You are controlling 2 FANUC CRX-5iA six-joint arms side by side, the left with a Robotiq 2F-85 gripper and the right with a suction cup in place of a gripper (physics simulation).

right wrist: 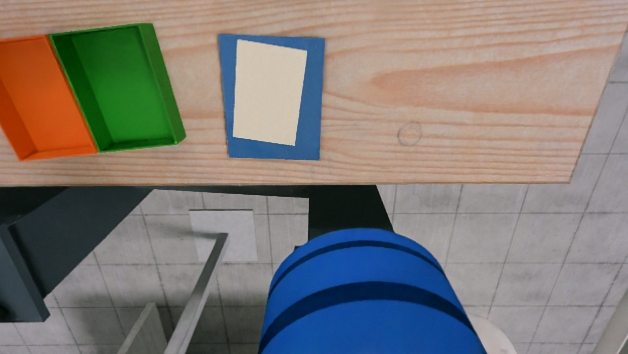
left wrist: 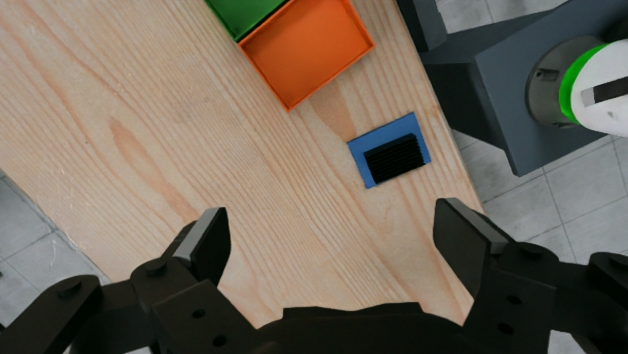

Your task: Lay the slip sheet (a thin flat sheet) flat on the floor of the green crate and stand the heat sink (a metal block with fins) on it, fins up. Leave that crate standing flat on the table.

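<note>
The cream slip sheet lies flat on a blue mat, slightly turned on it. The green crate stands on the table, its inside bare in the right wrist view. The black heat sink sits on another blue mat, its ridged fins seen from above. My left gripper is open and empty, above the table, with the heat sink ahead of it in its view. My right suction cup is blue and holds nothing visible; its contact face is hidden. It hangs clear of the slip sheet.
An orange crate stands against the green crate, on the side towards the heat sink. A dark robot pedestal with a white and green arm base stands beside the table edge in the left wrist view.
</note>
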